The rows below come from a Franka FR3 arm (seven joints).
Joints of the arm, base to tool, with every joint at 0 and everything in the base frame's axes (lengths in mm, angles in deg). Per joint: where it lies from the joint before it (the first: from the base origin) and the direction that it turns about. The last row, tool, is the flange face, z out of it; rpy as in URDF.
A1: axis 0 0 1 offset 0 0 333
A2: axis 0 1 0 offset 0 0 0
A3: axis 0 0 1 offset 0 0 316
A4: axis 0 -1 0 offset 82.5 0 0
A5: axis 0 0 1 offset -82.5 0 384
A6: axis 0 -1 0 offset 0 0 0
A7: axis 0 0 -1 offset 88 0 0
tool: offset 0 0 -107 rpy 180 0 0
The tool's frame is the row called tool.
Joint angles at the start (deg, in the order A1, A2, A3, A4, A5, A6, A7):
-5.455 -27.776 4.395 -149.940 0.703 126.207 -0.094
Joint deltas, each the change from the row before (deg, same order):
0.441 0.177 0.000 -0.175 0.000 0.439 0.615
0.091 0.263 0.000 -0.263 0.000 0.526 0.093
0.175 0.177 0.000 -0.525 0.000 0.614 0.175
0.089 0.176 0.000 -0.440 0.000 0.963 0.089
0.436 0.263 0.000 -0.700 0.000 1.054 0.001
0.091 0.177 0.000 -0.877 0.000 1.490 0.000
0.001 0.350 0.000 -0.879 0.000 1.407 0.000
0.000 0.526 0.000 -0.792 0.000 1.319 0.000
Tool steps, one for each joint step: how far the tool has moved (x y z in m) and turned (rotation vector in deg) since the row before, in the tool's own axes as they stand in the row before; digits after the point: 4 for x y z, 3 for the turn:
0.0001 -0.0030 0.0018 0.041 0.098 0.173
0.0000 -0.0006 0.0030 0.021 0.003 -0.001
-0.0013 -0.0011 0.0043 0.019 -0.083 0.002
-0.0002 -0.0006 0.0031 0.019 0.349 0.001
-0.0014 -0.0029 0.0055 0.046 0.102 -0.432
-0.0016 -0.0005 0.0055 0.018 0.438 -0.086
-0.0019 0.0001 0.0068 0.018 0.179 0.000
-0.0017 0.0001 0.0074 0.027 0.002 -0.003

